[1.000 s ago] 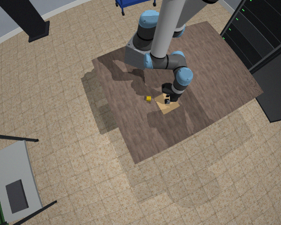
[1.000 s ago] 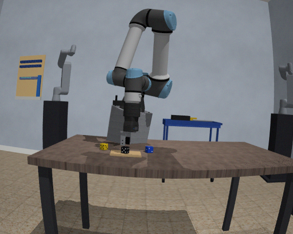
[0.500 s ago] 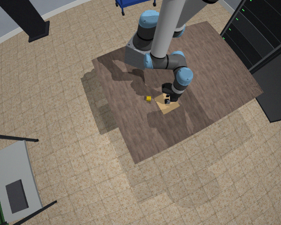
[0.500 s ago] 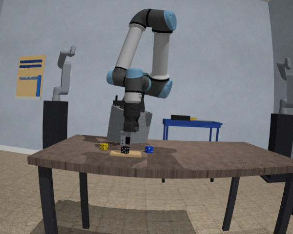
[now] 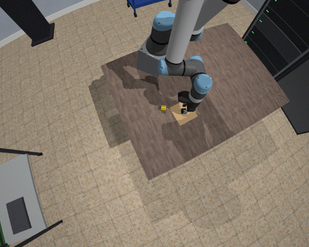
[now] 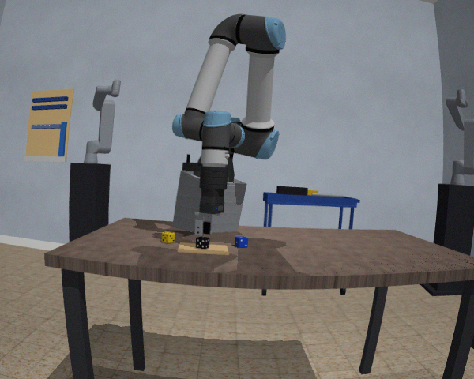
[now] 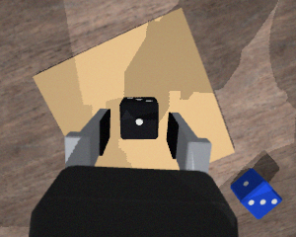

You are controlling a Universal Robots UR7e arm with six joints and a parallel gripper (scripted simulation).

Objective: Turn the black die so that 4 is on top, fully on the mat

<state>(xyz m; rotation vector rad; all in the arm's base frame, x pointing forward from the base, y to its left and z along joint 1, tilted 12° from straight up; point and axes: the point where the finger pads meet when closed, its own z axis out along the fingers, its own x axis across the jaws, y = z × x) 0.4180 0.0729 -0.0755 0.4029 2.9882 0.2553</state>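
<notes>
Right now my hand is 40 mm above the black die. Round my hand: blue die 100 mm to the left, 90 mm behind, 40 mm below; then tan mat 60 mm below; then yellow die 120 mm to the right, 50 mm behind, 40 mm below.
</notes>
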